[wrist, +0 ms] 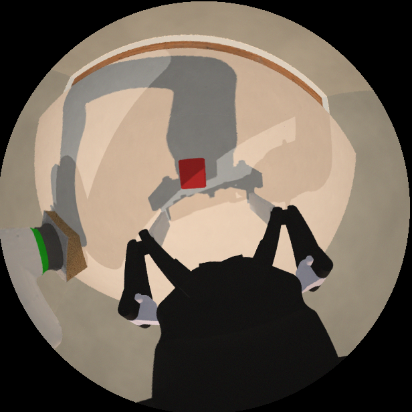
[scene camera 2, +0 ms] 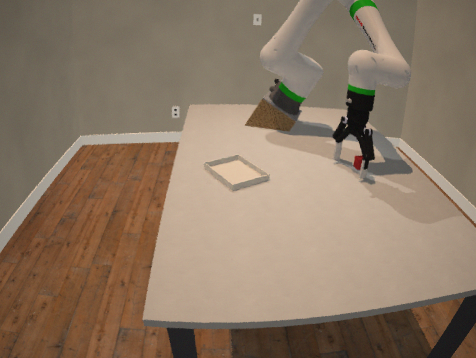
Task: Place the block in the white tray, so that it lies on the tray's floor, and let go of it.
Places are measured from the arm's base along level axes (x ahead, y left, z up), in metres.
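Where they show: gripper, fingertip midpoint: point(scene camera 2: 348, 168); arm's base, origin of the base link: point(scene camera 2: 283, 104).
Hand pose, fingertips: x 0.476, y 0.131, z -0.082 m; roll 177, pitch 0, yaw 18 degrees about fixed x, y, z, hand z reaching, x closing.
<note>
Each offset is from my fingertips to the top centre of the thing. Level surfaces: height alone.
A red block {dx -0.030, dy +0.058, dz +0.028 m} point(scene camera 2: 358, 162) point(wrist: 192, 173) stands on the table at the right in the scene view, partly hidden by a finger. In the wrist view it is above the line between the fingertips, left of their middle, in the arm's shadow. My gripper point(scene camera 2: 352, 169) point(wrist: 208, 209) is wide open and empty, pointing down with its fingertips low near the table. The block is close to the fingertips and not gripped. The white tray {dx +0.004, dy -0.382, dz +0.008 m} point(scene camera 2: 251, 183) lies on the table left of the gripper in the scene view, with low walls and a bare floor; it does not show in the wrist view.
The arm's base stands on a brown wedge point(scene camera 2: 270, 116) point(wrist: 75, 252) at the back of the table {dz -0.012 m} point(scene camera 2: 280, 250). The table's right edge lies beyond the block, with a wall behind it. The arm's shadow falls around the gripper and the block.
</note>
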